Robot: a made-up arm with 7 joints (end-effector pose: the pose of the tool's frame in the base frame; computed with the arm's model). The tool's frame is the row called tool. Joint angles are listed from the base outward.
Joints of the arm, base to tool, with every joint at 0 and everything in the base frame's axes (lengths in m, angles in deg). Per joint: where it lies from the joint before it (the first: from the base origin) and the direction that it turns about. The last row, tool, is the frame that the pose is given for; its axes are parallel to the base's.
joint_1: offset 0 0.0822 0 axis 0 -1 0
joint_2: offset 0 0.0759 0 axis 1 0 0
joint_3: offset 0 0 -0.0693 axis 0 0 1
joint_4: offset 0 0 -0.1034 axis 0 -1 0
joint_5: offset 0 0 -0.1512 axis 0 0 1
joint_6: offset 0 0 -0.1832 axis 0 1 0
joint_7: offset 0 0 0 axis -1 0 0
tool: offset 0 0 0
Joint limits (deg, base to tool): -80..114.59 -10..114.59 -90..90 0..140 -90..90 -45..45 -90..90
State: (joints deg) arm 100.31 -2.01 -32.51 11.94 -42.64 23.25 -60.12
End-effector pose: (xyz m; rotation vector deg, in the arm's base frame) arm 0.4798 0.1034 0.1466 116.90 -103.36 6.35
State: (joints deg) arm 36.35 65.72 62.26 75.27 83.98 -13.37 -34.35
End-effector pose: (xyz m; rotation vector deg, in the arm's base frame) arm 0.0294 0.5107 0.2140 12.94 133.42 -95.17
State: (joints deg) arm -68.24 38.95 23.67 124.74 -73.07 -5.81 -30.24
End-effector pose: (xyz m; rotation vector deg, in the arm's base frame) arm 0.1706 0.2327 -0.2029 72.53 -78.75 -99.46
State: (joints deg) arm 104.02 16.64 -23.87 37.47 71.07 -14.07 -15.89
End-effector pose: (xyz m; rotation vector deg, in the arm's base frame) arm 0.3851 0.2047 0.2879 -44.04 -134.76 44.75
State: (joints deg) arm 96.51 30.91 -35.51 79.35 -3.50 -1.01 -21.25
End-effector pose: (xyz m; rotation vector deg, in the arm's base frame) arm 0.2670 0.1148 0.2997 58.54 -164.90 -15.38
